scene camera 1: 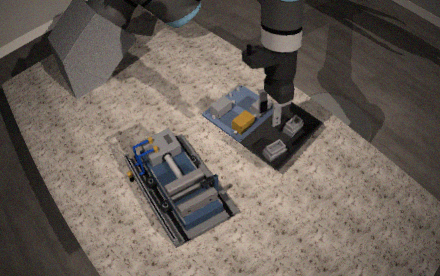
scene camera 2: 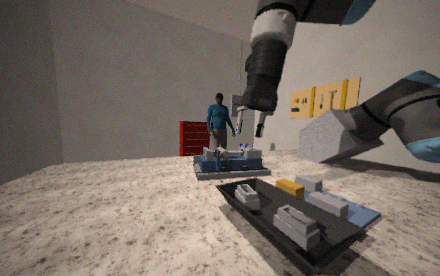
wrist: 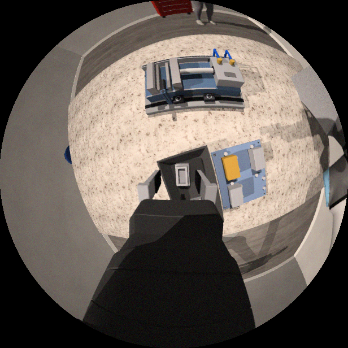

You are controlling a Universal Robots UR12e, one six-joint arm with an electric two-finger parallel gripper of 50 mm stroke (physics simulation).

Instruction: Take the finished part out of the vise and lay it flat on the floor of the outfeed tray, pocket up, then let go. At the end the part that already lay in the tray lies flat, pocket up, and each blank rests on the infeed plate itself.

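Seen in the pictures: gripper, between the fingertips: (scene camera 1: 269,117) (scene camera 2: 248,135); arm's base, origin of its link: (scene camera 1: 106,15) (scene camera 2: 356,125).
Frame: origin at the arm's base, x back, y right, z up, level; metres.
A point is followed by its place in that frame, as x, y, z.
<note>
The finished part (scene camera 1: 275,149) {-0.715, -0.216, -0.180} (scene camera 2: 247,196) {-0.726, -0.241, -0.169} (wrist: 182,175) is light grey and lies flat, pocket up, in the black outfeed tray (scene camera 1: 256,140) {-0.651, -0.197, -0.193} (scene camera 2: 272,198) {-0.646, -0.223, -0.193} (wrist: 200,157). The other part (scene camera 1: 293,125) {-0.677, -0.321, -0.180} (scene camera 2: 297,227) {-0.686, -0.338, -0.176} also lies flat there, pocket up; in the wrist view it is mostly hidden. My gripper (scene camera 1: 270,111) {-0.700, -0.183, -0.038} (scene camera 2: 248,132) {-0.700, -0.183, -0.038} (wrist: 177,176) is open and empty above the tray, clear of both parts. The vise (scene camera 1: 187,190) (scene camera 2: 232,162) {-0.663, 0.009, -0.163} (wrist: 195,82) shows no part between its jaws.
A yellow blank (scene camera 1: 243,121) {-0.587, -0.195, -0.168} (scene camera 2: 290,188) {-0.592, -0.222, -0.173} (wrist: 231,167) and two grey blanks, one (scene camera 1: 221,106) {-0.501, -0.175, -0.168} (scene camera 2: 308,183) {-0.505, -0.197, -0.178} (wrist: 256,158) and another (scene camera 2: 328,204) {-0.574, -0.304, -0.171} (wrist: 235,195), sit on the blue infeed plate (scene camera 2: 362,215) {-0.480, -0.310, -0.204} (wrist: 245,150) beside the tray. Small pins stand around them.
</note>
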